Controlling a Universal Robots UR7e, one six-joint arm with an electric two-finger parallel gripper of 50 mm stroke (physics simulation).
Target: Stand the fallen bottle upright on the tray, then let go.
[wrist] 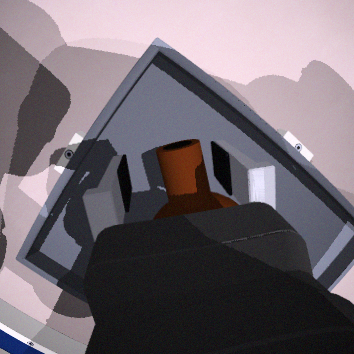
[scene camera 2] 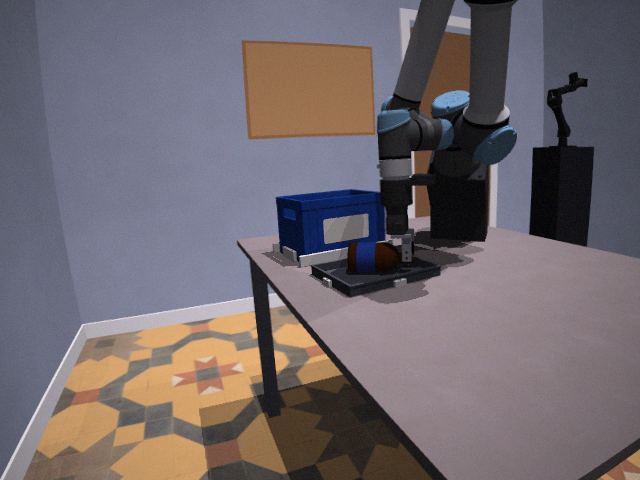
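Pixels of known places: gripper, fingertip midpoint: (wrist: 170, 164) (scene camera 2: 408, 258); arm's base at its link origin: (scene camera 2: 457, 160).
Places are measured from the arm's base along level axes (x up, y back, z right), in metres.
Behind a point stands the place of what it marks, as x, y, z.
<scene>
A brown bottle (scene camera 2: 382, 257) @[-0.208, -0.346, -0.301] (wrist: 183, 172) @[-0.205, -0.280, -0.288] with a blue band lies on its side in the dark grey tray (scene camera 2: 356, 290) @[-0.248, -0.431, -0.396] (wrist: 127, 95) @[-0.255, -0.226, -0.285]. In the scene view its base points left and its neck end is hidden behind the gripper's finger. My gripper (scene camera 2: 405, 258) @[-0.221, -0.275, -0.284] (wrist: 170, 164) @[-0.221, -0.275, -0.284] is open, low over the tray. In the wrist view its two fingers stand on either side of the bottle's neck, with a gap on each side. The bottle's body is mostly hidden there by the dark gripper housing.
A blue crate (scene camera 2: 303, 227) @[-0.155, -0.512, -0.129] (wrist: 17, 342) @[-0.228, -0.331, -0.063] with a pale label stands behind the tray, near the table's left edge. A low white rail (scene camera 2: 323, 256) @[-0.241, -0.462, -0.124] runs between them. Small pale brackets (scene camera 2: 400, 282) @[-0.249, -0.326, -0.370] (wrist: 298, 146) @[-0.245, -0.325, -0.366] sit at the tray's sides.
</scene>
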